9 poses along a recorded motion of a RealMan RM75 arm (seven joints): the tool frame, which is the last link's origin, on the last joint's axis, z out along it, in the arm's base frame.
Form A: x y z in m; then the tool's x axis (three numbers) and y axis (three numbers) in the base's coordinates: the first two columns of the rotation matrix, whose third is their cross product.
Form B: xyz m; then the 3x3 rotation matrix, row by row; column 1 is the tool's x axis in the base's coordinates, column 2 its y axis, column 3 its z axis. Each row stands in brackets. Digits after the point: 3 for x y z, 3 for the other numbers.
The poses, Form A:
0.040 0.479 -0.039 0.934 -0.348 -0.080 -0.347 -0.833 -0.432
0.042 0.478 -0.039 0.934 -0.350 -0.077 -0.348 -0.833 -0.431
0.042 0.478 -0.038 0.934 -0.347 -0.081 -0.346 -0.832 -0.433
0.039 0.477 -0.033 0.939 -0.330 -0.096 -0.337 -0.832 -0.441
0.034 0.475 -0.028 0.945 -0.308 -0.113 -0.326 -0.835 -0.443
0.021 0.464 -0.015 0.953 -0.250 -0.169 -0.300 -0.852 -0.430
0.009 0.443 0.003 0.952 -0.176 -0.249 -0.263 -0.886 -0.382
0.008 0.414 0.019 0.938 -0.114 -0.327 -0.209 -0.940 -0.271
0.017 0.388 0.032 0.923 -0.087 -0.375 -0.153 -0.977 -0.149
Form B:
[0.040 0.479 -0.039], [[0.934 -0.347 0.084], [-0.348 -0.833 0.431], [-0.080 -0.432 -0.899]]
[0.042 0.478 -0.039], [[0.934 -0.348 0.087], [-0.350 -0.833 0.429], [-0.077 -0.431 -0.900]]
[0.042 0.478 -0.038], [[0.934 -0.346 0.083], [-0.347 -0.832 0.432], [-0.081 -0.433 -0.897]]
[0.039 0.477 -0.033], [[0.939 -0.337 0.066], [-0.330 -0.832 0.446], [-0.096 -0.441 -0.892]]
[0.034 0.475 -0.028], [[0.945 -0.326 0.042], [-0.308 -0.835 0.455], [-0.113 -0.443 -0.889]]
[0.021 0.464 -0.015], [[0.953 -0.300 -0.036], [-0.250 -0.852 0.460], [-0.169 -0.430 -0.887]]
[0.009 0.443 0.003], [[0.952 -0.263 -0.153], [-0.176 -0.886 0.429], [-0.249 -0.382 -0.890]]
[0.008 0.414 0.019], [[0.938 -0.209 -0.276], [-0.114 -0.940 0.323], [-0.327 -0.271 -0.906]]
[0.017 0.388 0.032], [[0.923 -0.153 -0.353], [-0.087 -0.977 0.195], [-0.375 -0.149 -0.915]]

